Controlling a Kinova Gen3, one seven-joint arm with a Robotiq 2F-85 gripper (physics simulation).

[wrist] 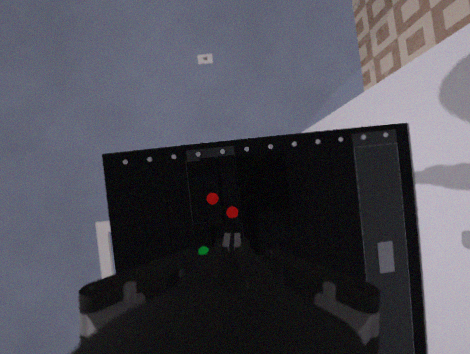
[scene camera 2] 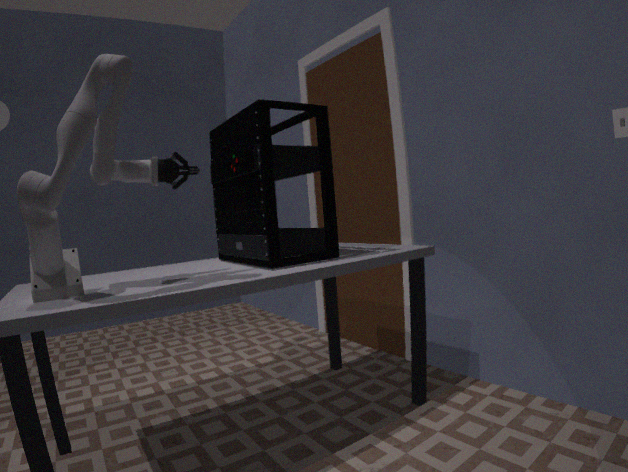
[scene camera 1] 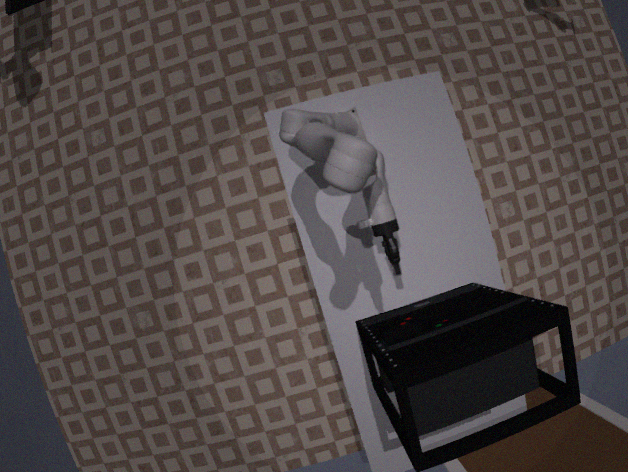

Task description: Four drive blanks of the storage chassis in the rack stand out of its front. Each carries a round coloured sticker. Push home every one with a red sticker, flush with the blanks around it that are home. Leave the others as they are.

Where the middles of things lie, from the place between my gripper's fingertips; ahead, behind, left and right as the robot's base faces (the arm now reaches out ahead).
Right now the black rack [scene camera 1: 449, 357] is 30 cm ahead of my hand, 14 cm to the left of it and 7 cm below it.
